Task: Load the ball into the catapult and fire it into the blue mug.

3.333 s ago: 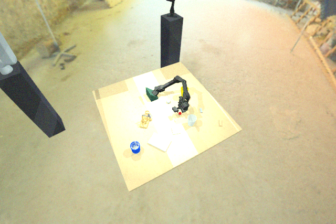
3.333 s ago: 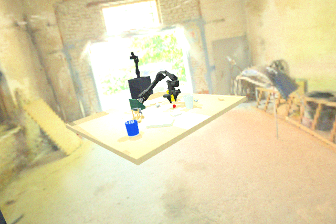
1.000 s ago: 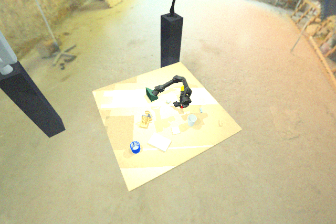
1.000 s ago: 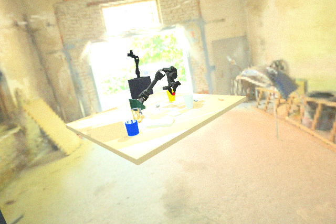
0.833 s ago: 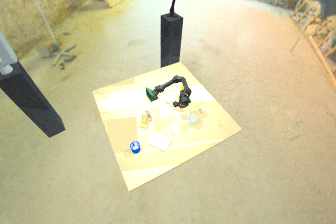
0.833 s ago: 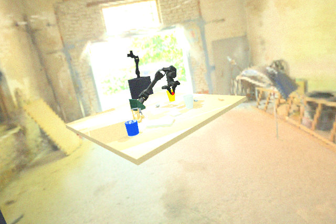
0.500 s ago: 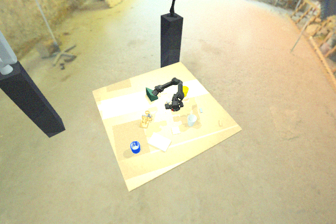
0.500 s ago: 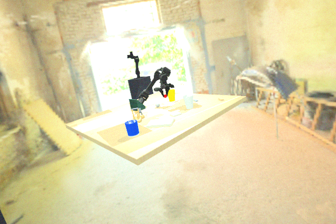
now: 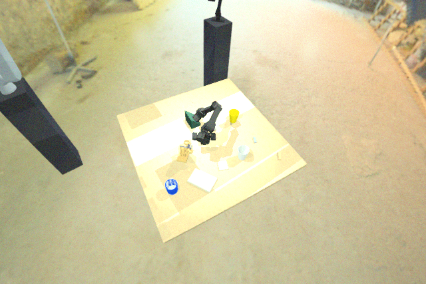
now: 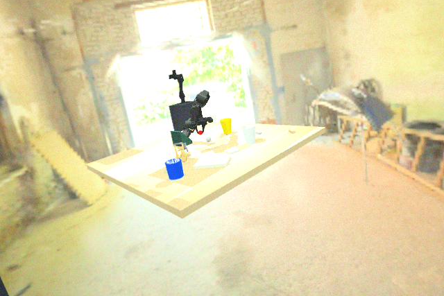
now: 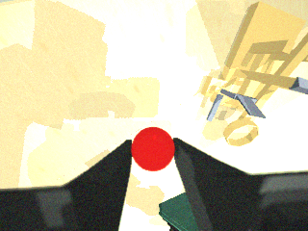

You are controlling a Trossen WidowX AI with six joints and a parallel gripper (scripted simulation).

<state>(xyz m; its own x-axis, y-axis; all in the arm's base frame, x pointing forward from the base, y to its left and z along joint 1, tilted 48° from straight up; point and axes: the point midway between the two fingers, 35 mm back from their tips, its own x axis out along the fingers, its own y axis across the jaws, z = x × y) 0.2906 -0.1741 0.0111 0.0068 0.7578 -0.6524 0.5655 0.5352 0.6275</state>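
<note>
Now: gripper tip 13 cm to the left of the wooden catapult, 8 cm above it and 7 cm past it. Also, from my gripper tip: pale cup (25 cm ahead, 23 cm to the left, 10 cm below); white slab (23 cm ahead, 17 cm to the right, 12 cm below); red ball (1 cm above).
</note>
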